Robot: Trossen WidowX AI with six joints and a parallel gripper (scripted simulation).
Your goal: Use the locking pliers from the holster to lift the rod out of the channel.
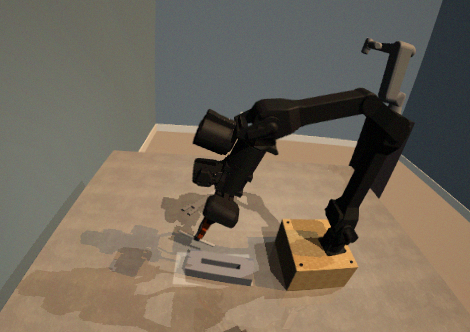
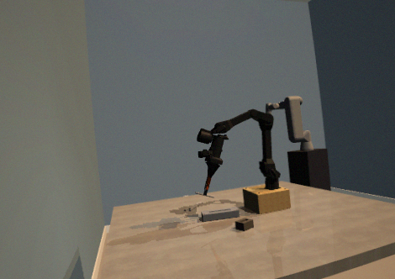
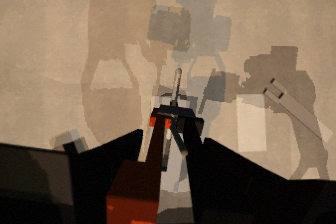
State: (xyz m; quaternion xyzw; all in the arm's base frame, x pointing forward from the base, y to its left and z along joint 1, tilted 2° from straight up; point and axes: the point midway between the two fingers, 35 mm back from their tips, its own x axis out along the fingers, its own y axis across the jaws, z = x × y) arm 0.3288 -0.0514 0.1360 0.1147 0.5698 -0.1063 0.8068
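Now: gripper tip 80 mm above the metal rod, 30 mm short of it and 10 mm to the left of it. Also, from my gripper tip: grey channel block 190 mm below, 30 mm behind, 10 mm to the left; dark holster 230 mm to the left, 200 mm below, 30 mm behind; orange handle 10 mm to the left.
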